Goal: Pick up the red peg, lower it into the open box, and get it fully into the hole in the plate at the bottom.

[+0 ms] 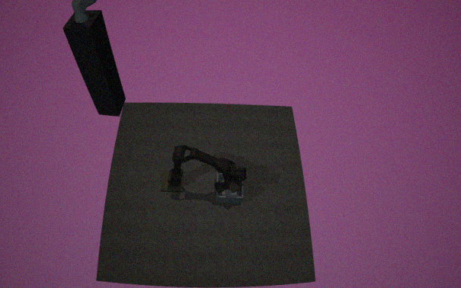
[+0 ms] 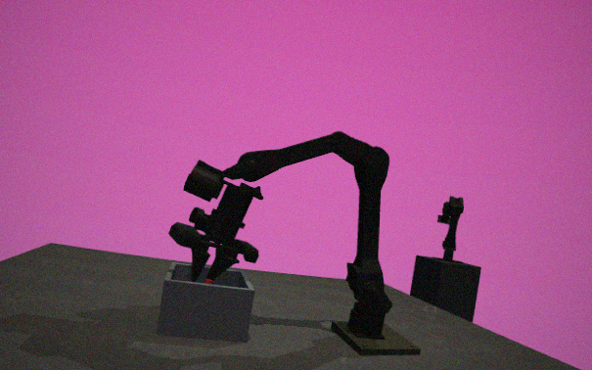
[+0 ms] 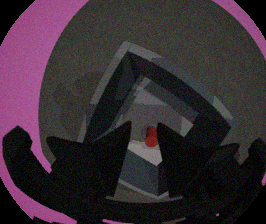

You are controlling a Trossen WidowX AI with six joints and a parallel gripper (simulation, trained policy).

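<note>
Now: the red peg 30 mm below my gripper tip, 20 mm behind it and 10 mm to the left of it. Also, from my gripper tip: grey box (50 mm below, 20 mm behind, 10 mm to the left); then plate (30 mm below, 20 mm behind, 10 mm to the left).
</note>
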